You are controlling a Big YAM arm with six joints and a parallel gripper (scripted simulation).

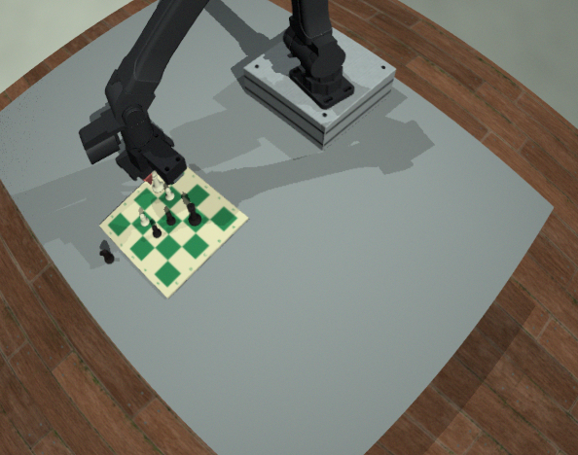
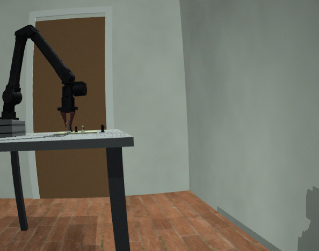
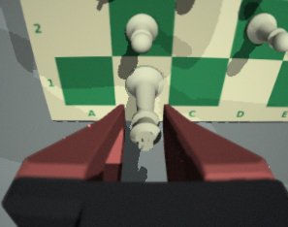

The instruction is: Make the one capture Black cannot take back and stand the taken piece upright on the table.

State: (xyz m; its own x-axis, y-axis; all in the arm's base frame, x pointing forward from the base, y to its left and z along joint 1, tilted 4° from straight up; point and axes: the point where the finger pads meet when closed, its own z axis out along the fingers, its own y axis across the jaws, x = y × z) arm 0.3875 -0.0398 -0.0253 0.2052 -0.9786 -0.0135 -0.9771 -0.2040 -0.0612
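My gripper is now 1 cm to the right of the tall white piece. The rest, counted from my hand: black piece (17 cm ahead, 8 cm to the left, 3 cm below); green-and-cream chessboard (9 cm to the left, 4 cm below, 2 cm ahead).
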